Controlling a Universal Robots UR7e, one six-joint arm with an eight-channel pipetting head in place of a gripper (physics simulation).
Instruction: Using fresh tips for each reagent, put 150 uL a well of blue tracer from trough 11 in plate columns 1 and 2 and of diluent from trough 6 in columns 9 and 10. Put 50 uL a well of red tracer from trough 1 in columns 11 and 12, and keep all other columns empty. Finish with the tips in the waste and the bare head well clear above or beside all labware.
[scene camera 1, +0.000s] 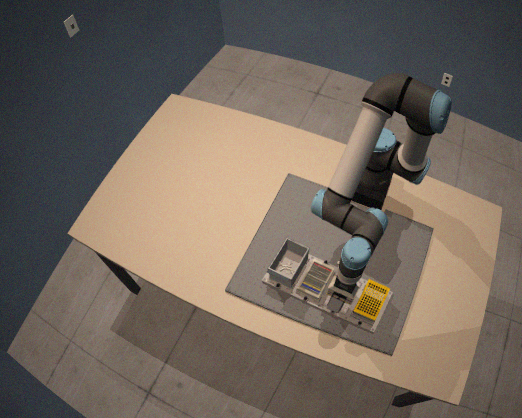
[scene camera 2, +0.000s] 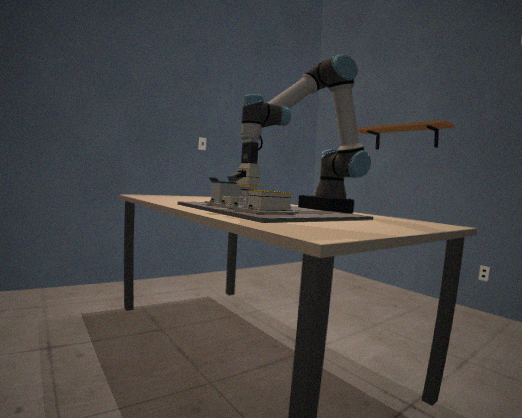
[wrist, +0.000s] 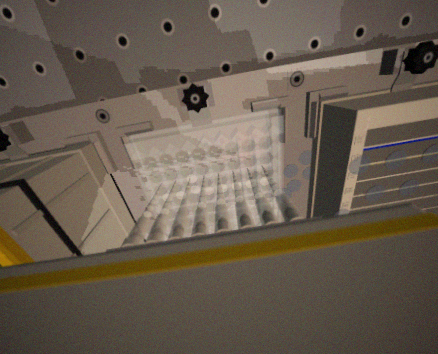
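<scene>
My pipetting head (scene camera 1: 345, 289) (scene camera 2: 248, 185) (wrist: 220, 295) is low over the clear well plate (scene camera 1: 335, 303) (wrist: 205, 145). In the wrist view a row of translucent tips (wrist: 200, 225) runs from the head down to the plate; whether the ends are inside wells I cannot tell. A faint pink tint shows at the plate's right part. The trough reservoir (scene camera 1: 317, 279) (wrist: 337, 150) has red at its back end and blue at its front end. The yellow tip rack (scene camera 1: 371, 300) (scene camera 2: 270, 201) shows dark holes and a paler band near its back. The grey waste bin (scene camera 1: 295, 251) (scene camera 2: 225, 191) holds loose pale tips (scene camera 1: 286, 267).
The labware stands in a row on a pale carrier (scene camera 1: 270, 283) with black knobs (wrist: 195, 98), on a dark mat (scene camera 1: 260, 250). Bin and reservoir are on one side of the head, the tip rack on the other. The arm's base (scene camera 2: 327, 202) stands behind.
</scene>
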